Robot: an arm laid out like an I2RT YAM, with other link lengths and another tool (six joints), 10 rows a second.
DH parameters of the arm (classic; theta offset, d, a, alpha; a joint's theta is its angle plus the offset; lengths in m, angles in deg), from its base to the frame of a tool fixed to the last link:
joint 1: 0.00 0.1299 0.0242 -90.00
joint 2: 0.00 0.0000 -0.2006 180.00
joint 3: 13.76 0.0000 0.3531 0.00
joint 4: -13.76 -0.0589 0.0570 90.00
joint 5: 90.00 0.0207 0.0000 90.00
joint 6: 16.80 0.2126 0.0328 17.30
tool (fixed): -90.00 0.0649 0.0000 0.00
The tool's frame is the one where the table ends.
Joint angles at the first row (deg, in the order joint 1, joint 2, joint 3, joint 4, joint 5, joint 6):
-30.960, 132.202, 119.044, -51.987, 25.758, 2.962
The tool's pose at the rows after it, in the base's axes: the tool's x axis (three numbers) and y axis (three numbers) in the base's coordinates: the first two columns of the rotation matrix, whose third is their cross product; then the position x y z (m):
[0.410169, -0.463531, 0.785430, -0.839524, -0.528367, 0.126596, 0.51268, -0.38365, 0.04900]
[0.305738, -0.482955, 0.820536, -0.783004, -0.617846, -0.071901, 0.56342, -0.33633, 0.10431]
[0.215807, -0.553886, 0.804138, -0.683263, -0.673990, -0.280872, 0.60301, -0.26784, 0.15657]
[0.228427, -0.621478, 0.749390, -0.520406, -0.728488, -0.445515, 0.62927, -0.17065, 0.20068]
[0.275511, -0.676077, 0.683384, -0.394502, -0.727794, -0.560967, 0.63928, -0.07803, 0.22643]
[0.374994, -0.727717, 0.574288, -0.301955, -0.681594, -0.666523, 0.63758, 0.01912, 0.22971]
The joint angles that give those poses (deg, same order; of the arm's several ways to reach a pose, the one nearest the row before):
-30.129, 128.114, 119.044, -51.375, 21.016, 2.984
-28.075, 121.708, 119.041, -50.543, 11.267, 4.514
-25.431, 115.895, 119.042, -50.828, 0.819, 8.753
-21.343, 110.955, 119.042, -52.642, -10.196, 11.333
-16.338, 108.246, 119.042, -53.691, -17.453, 15.158
-11.027, 107.896, 119.042, -54.718, -25.015, 19.879

